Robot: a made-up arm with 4 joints.
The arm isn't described. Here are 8 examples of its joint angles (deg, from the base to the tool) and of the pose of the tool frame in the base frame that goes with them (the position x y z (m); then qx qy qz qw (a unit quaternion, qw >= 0)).
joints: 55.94 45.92 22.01 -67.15
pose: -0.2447 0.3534 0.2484 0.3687 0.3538 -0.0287 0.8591
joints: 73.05 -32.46 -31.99 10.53
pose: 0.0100 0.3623 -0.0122 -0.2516 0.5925 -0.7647 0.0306
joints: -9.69 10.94 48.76 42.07
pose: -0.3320 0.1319 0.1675 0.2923 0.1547 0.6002 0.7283
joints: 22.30 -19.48 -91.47 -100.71
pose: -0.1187 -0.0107 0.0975 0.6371 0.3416 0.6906 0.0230
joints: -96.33 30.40 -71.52 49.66
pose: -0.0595 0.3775 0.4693 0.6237 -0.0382 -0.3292 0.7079
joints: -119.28 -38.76 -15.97 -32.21
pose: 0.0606 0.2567 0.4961 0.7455 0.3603 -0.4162 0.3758
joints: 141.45 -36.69 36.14 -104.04
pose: -0.1260 0.3333 0.0174 0.3899 -0.4162 0.5571 0.6037
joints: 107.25 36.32 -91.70 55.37
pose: -0.0020 0.3981 0.0432 -0.3102 0.6821 -0.5798 0.3199
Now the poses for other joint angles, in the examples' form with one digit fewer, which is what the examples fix.
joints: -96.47 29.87 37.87 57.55
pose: -0.115 0.103 0.521 0.686 0.576 0.232 0.380
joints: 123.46 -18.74 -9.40 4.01
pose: 0.185 0.311 0.058 -0.080 -0.628 0.774 0.031
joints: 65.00 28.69 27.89 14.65
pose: -0.198 0.181 -0.051 0.127 -0.189 0.582 0.781
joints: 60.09 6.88 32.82 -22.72
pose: -0.255 0.274 0.024 0.288 -0.125 0.420 0.851
